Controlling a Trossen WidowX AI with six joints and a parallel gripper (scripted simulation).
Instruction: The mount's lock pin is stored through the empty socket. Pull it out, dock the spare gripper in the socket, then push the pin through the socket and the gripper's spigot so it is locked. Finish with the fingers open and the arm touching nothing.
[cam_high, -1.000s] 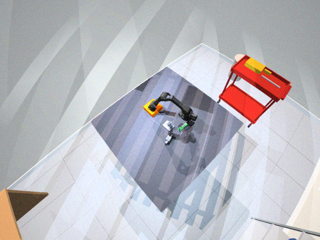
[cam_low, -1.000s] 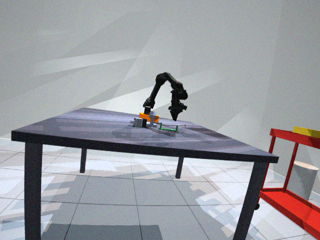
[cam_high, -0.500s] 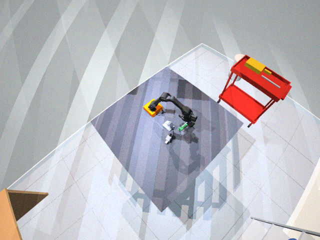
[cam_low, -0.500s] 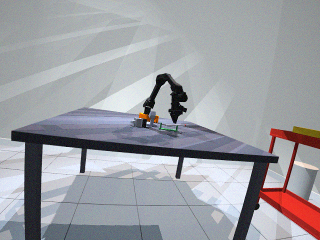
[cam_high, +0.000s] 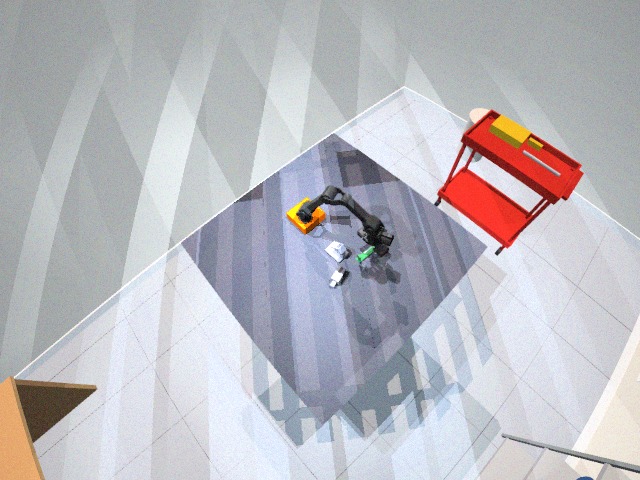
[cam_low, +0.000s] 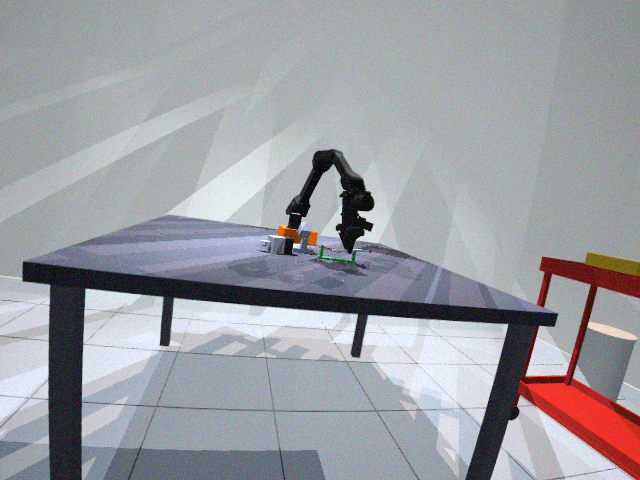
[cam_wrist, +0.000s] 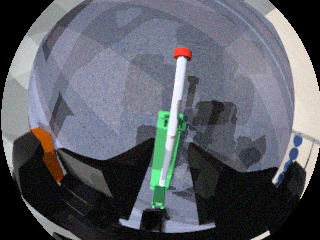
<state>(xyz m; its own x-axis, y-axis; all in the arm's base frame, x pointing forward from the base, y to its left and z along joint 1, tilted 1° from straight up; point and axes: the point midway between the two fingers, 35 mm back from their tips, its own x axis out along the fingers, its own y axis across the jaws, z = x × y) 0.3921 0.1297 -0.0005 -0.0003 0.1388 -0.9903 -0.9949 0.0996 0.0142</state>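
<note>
Right now the green cradle is 1 cm behind my gripper tip, 4 cm to the right of it and 1 cm below it. Round my gripper tip: spare gripper 2 cm behind, 26 cm to the right; then mount 12 cm behind, 15 cm to the right, 2 cm above.
</note>
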